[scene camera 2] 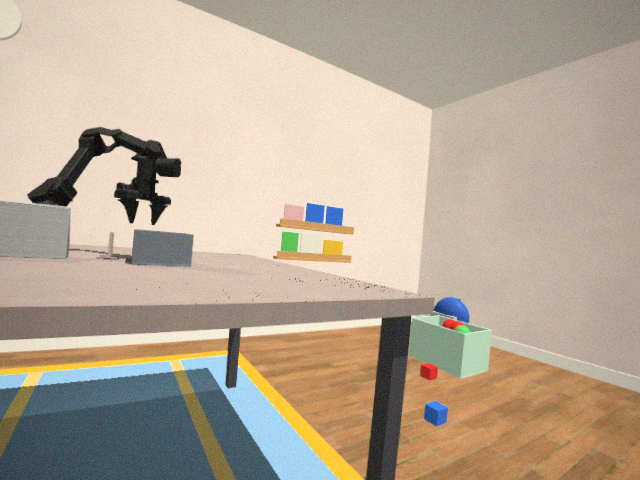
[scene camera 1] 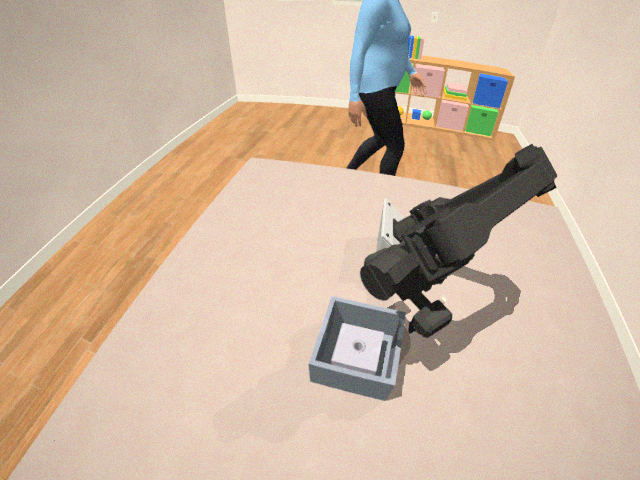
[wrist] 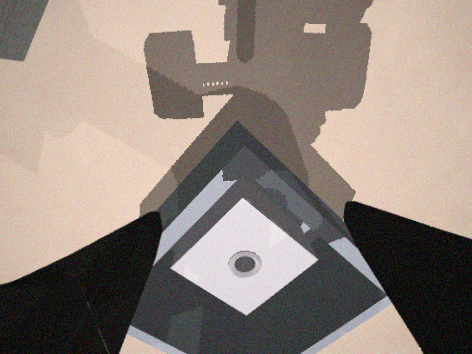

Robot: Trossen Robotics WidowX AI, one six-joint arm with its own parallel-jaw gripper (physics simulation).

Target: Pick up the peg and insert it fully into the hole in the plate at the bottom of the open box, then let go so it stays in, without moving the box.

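Frame: origin at the arm's base, x right, y ahead, z up, level; metres.
Where they show: gripper, between the fingertips: (scene camera 2: 142, 224) (scene camera 1: 396, 314) (wrist: 253, 215); arm's base, origin of its link: (scene camera 2: 42, 221) (scene camera 1: 400, 234).
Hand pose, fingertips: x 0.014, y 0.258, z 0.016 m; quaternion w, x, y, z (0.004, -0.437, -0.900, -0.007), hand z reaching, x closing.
Each offset is from my fingertips to the centre of the thing. "spot": to the spot under its first point.
The pale peg {dx -0.113, dy -0.075, dz -0.075 m} (scene camera 2: 111, 245) (scene camera 1: 443, 299) stands upright on the table beside the box; in scene camera 1 a finger hides most of it. The peg itself cannot be made out in the wrist view. The open grey-blue box {dx +0.067, dy +0.049, dz -0.066 m} (scene camera 1: 351, 379) (scene camera 2: 162, 249) (wrist: 225, 336) stands flat. The white plate {dx +0.067, dy +0.049, dz -0.081 m} (scene camera 1: 346, 356) (wrist: 210, 265) lies at its bottom, with an empty round hole {spot: dx +0.064, dy +0.042, dz -0.073 m} (scene camera 1: 359, 346) (wrist: 245, 264). My gripper (scene camera 2: 142, 223) (wrist: 253, 215) is open and empty, pointing down. In scene camera 2 its tips are above the level of the peg's top and the box's rim, between the two sideways.
A grey block (scene camera 1: 386, 227) (scene camera 2: 33, 229) (wrist: 17, 30) stands on the table on the peg's other side from the box. The arm's shadow falls across the table and the box wall. A person (scene camera 1: 382, 56) stands beyond the table's far edge.
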